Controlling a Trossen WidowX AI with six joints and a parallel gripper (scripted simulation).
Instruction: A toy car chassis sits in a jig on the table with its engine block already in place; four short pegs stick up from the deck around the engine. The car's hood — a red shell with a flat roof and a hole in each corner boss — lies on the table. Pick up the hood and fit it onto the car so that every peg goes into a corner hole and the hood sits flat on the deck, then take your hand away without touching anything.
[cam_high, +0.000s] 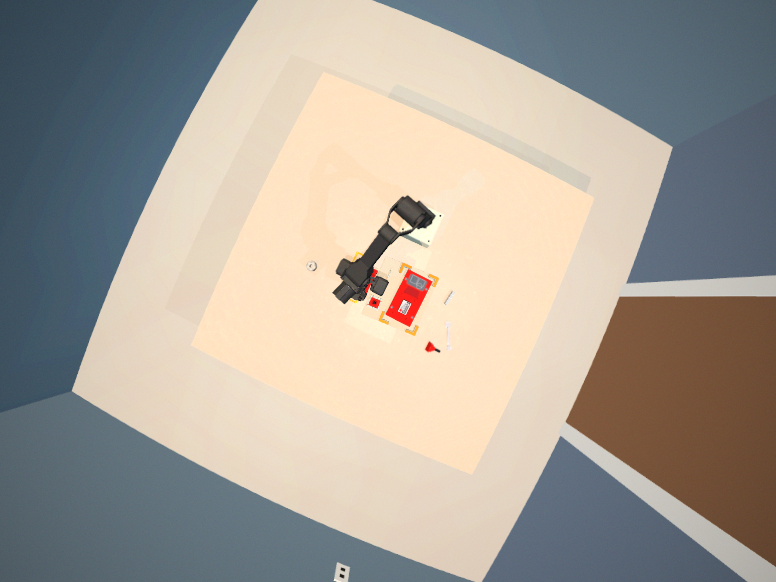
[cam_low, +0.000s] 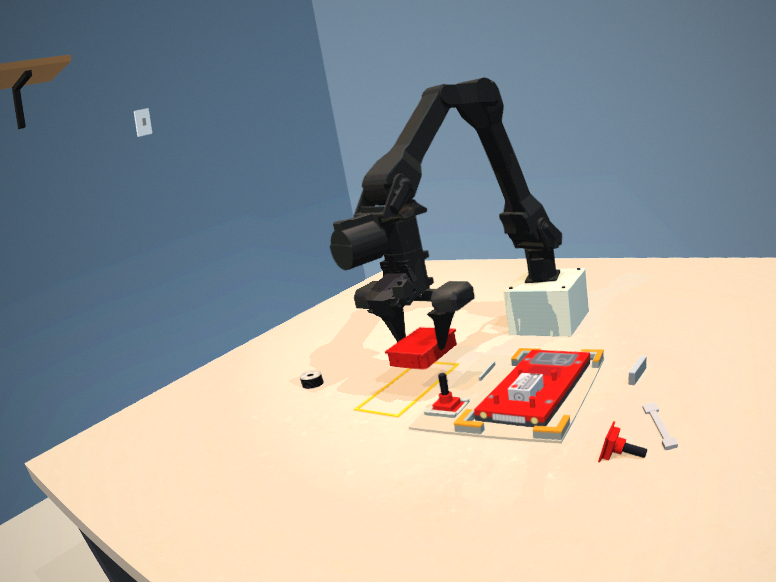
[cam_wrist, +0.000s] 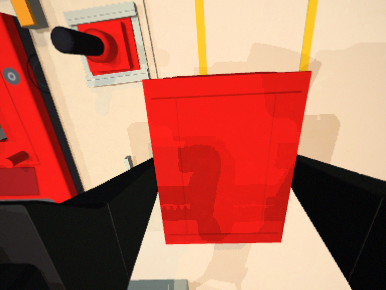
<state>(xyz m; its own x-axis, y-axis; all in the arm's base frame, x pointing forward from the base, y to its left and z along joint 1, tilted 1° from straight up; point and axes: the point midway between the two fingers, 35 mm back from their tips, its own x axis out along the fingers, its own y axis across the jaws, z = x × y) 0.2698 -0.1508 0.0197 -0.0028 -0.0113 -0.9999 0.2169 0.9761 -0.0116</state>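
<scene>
The grey engine block lies 18 cm to the left of my gripper tip, 7 cm ahead of it and 4 cm below it. The rest, counted from my gripper tip: black post 8 cm ahead, 6 cm to the left, 3 cm below; black roller 22 cm to the right, 6 cm below; red hood right at my gripper tip.
</scene>
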